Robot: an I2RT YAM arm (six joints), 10 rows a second.
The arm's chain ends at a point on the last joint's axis. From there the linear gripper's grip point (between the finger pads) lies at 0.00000 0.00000 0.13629 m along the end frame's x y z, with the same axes.
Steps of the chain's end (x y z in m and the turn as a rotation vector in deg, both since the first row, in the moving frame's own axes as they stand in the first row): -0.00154, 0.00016, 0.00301, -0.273, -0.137, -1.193; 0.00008, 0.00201, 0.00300, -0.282, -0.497, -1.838; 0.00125, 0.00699, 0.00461, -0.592, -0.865, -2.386; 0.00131, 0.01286, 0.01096, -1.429, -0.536, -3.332; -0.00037, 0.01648, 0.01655, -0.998, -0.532, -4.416; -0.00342, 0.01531, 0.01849, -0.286, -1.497, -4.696; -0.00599, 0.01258, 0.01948, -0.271, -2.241, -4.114; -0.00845, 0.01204, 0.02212, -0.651, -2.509, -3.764; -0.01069, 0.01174, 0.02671, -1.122, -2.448, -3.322; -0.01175, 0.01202, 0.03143, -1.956, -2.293, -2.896
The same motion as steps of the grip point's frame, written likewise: -0.00186, 0.00081, 0.00301, -0.273, -0.137, -1.193; -0.00109, 0.00270, 0.00299, -0.282, -0.497, -1.838; -0.00078, 0.00844, 0.00459, -0.592, -0.865, -2.386; 0.00013, 0.01629, 0.01091, -1.429, -0.536, -3.332; -0.00154, 0.01890, 0.01652, -0.998, -0.532, -4.416; -0.00695, 0.01614, 0.01844, -0.286, -1.497, -4.696; -0.01129, 0.01342, 0.01937, -0.271, -2.241, -4.114; -0.01436, 0.01378, 0.02198, -0.651, -2.509, -3.764; -0.01643, 0.01458, 0.02656, -1.122, -2.448, -3.322; -0.01708, 0.01681, 0.03124, -1.956, -2.293, -2.896
